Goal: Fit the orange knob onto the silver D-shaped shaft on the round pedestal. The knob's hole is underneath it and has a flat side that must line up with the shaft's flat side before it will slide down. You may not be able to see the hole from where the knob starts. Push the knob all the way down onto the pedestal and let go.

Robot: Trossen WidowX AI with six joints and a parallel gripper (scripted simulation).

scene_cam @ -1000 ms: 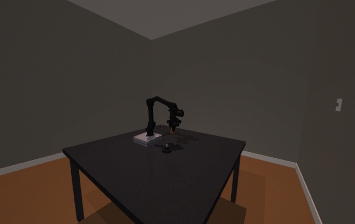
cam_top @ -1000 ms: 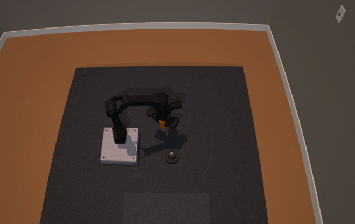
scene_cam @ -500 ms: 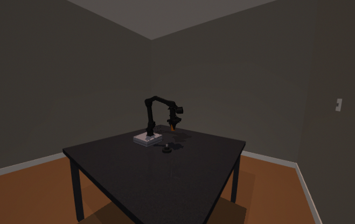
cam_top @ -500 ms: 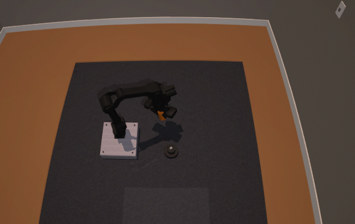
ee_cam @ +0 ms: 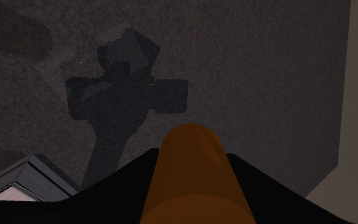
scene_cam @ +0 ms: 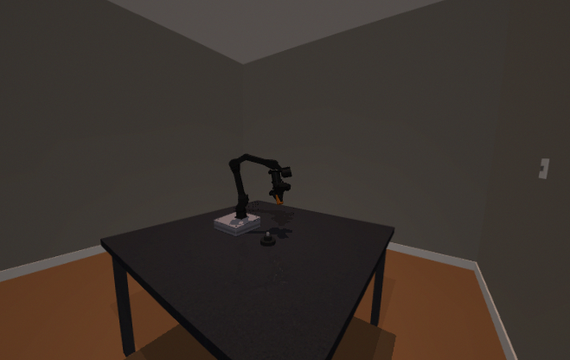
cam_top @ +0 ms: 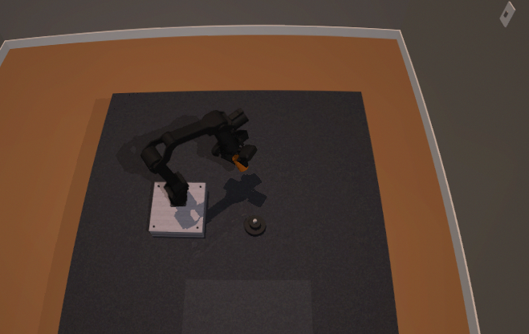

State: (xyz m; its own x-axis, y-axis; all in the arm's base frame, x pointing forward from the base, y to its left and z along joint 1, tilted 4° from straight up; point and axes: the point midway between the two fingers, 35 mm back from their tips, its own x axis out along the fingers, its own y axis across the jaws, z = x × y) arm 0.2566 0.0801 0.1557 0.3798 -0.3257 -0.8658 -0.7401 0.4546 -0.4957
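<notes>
Now: the orange knob 3 cm above my gripper tip, 1 cm to the left of it and 1 cm behind it. The rest, counted from my gripper tip: round pedestal with shaft (17 cm to the right, 16 cm below, 3 cm ahead).
</notes>
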